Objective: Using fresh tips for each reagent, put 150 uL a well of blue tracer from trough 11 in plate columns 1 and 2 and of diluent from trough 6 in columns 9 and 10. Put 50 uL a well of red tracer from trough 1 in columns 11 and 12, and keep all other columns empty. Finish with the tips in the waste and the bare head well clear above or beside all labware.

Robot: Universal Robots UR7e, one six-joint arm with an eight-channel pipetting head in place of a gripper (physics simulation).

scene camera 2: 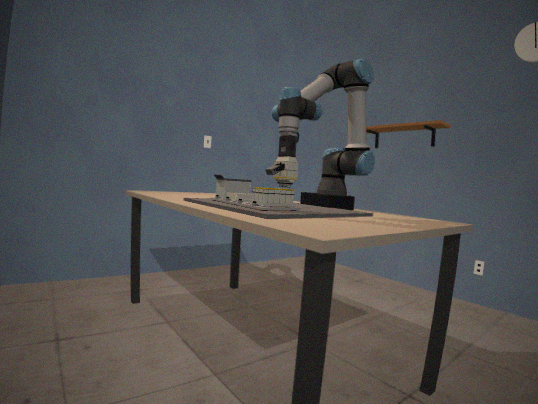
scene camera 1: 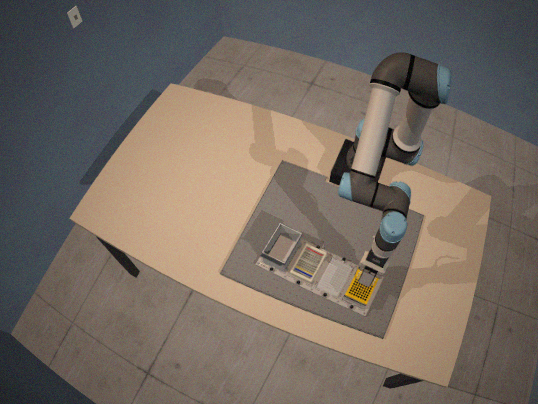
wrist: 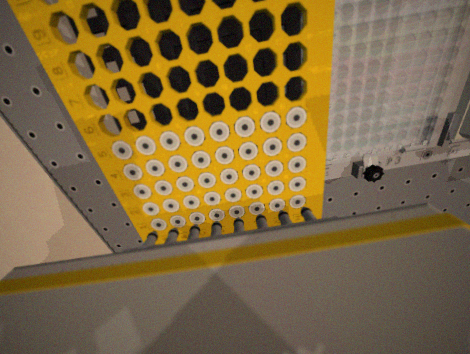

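My pipetting head (scene camera 2: 285, 184) (wrist: 238, 226) is bare: its eight dark nozzles show no tips. They are low over the column 1 end of the yellow tip rack (scene camera 1: 361, 293) (scene camera 2: 273, 196) (wrist: 320, 100); whether they touch anything there cannot be told. In the wrist view, tips fill rack columns 1 to 5, and the holes from column 6 on are empty. The clear plate (scene camera 1: 335, 276) (wrist: 395, 75) is beside the rack; its well contents cannot be read. The trough reservoir (scene camera 1: 309, 262) has red at its far end and blue near its front end. The waste bin (scene camera 1: 276, 258) (scene camera 2: 232, 188) is open-topped.
The labware stands in a row on the grey perforated board (scene camera 1: 305, 195) (wrist: 350, 202). Black knobs (scene camera 1: 325, 294) (wrist: 373, 173) line the labware base. The waste bin's walls rise above the low labware. The robot's black base (scene camera 1: 342, 162) (scene camera 2: 327, 201) stands behind the board.
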